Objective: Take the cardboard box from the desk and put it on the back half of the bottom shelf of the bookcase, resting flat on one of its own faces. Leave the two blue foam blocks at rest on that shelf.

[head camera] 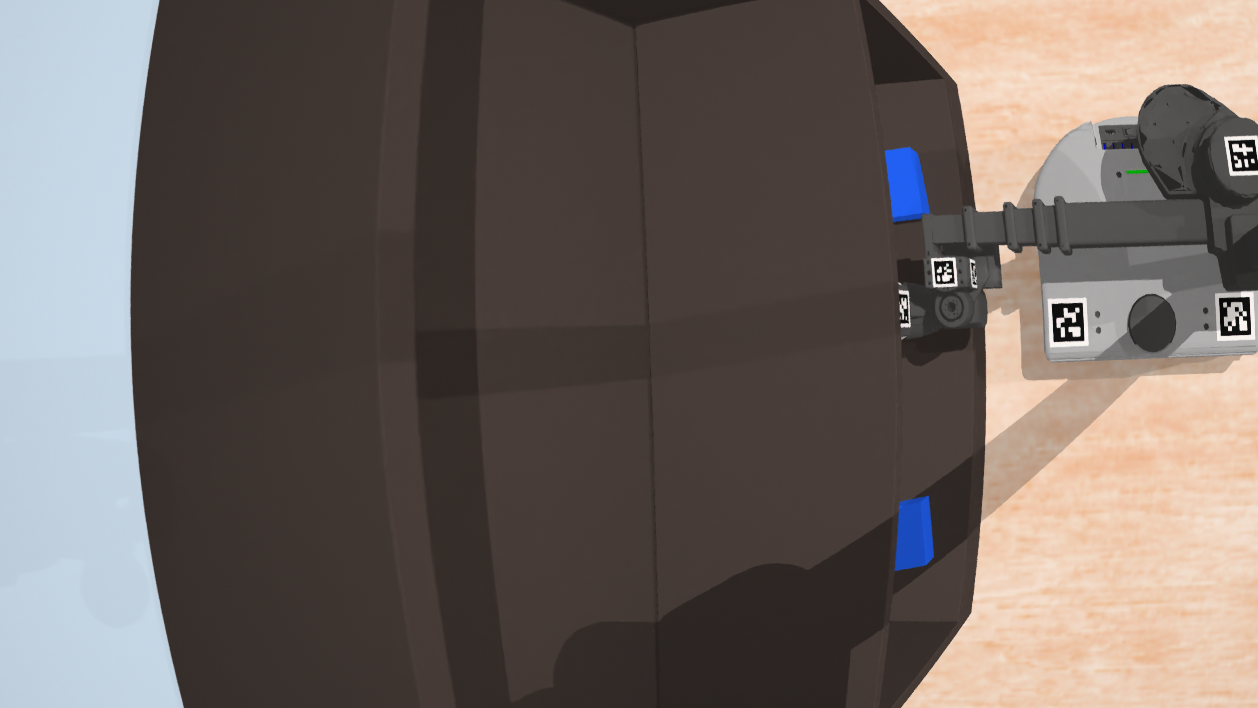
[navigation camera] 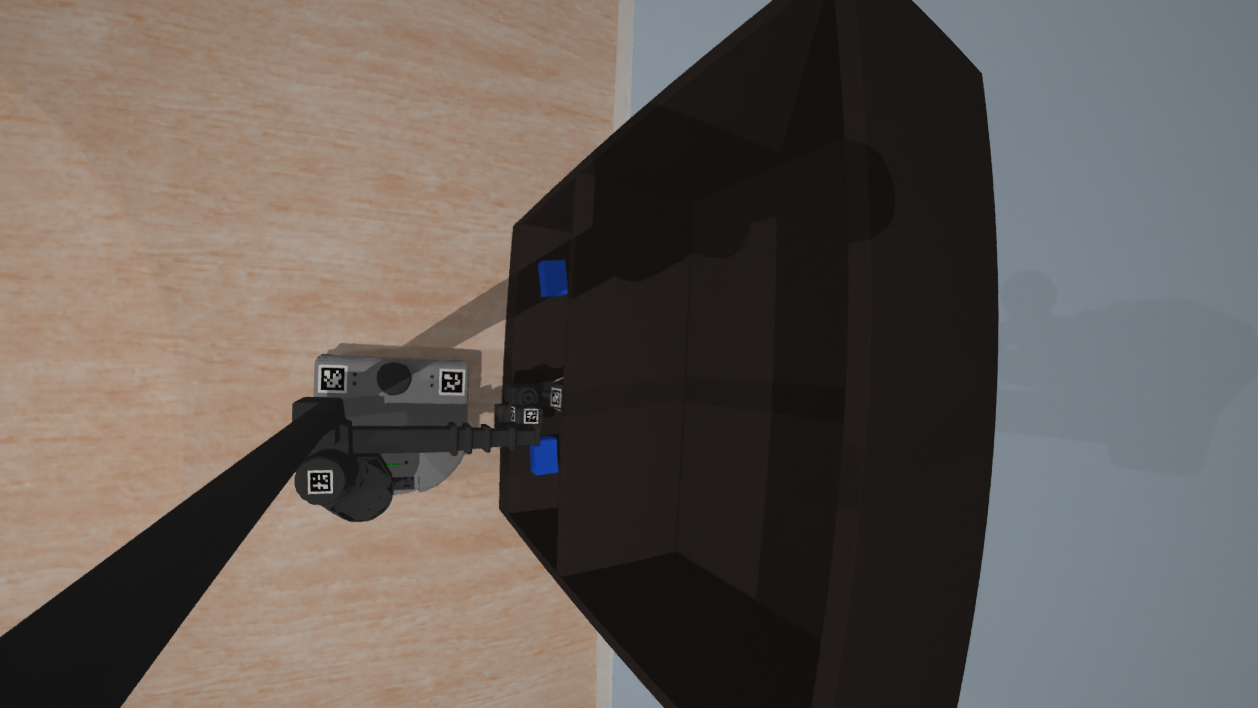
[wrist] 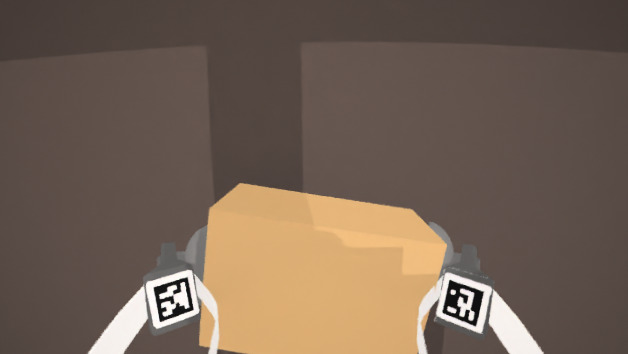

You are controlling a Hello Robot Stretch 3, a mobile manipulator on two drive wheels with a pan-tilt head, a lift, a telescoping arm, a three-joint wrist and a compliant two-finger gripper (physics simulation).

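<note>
The cardboard box is between the two fingertips of my gripper, which is shut on it; its top edge slants down to the right in the wrist view. The box and fingertips are hidden in the head and navigation views, where the wrist reaches in over the bottom shelf of the brown bookcase. One blue foam block is close beside the wrist and arm. The other blue foam block is farther off on the opposite side.
The telescoping arm stretches from the robot base over the bookcase's front edge. The higher shelf board hides the deeper part of the bottom shelf from above. Side panels bound the shelf at both ends.
</note>
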